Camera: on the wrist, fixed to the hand. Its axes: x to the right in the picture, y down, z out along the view.
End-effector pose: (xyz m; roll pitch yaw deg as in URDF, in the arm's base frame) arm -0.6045 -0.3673 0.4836 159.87 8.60 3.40
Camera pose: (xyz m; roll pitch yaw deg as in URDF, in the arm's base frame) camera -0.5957 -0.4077 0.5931 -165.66 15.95 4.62
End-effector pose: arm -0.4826 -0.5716 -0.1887 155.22 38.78 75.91
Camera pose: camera -0.4366 -0.5188 -0.0949 -170.00 46.20 76.74
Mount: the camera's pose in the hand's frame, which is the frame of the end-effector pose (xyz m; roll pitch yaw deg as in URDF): -0.0101 0.0759 -0.0885 34.42 -6.49 -3.65
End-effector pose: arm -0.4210 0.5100 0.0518 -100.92 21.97 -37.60
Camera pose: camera -0.5073 0.4487 0.0020 -64.05 19.46 -30.11
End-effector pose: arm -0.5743 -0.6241 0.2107 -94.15 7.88 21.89
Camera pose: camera -0.5574 -0.7184 0.1434 -59.20 4.68 28.65
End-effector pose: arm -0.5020 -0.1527 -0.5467 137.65 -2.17 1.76
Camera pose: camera -0.5166 -0.1496 -0.4306 171.82 5.08 0.07
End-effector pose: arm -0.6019 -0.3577 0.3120 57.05 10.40 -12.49
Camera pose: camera -0.5839 -0.2433 0.3291 89.94 9.83 -20.03
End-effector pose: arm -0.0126 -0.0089 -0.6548 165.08 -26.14 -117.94
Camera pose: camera -0.0313 0.0637 -0.5649 -161.45 -18.92 -116.00
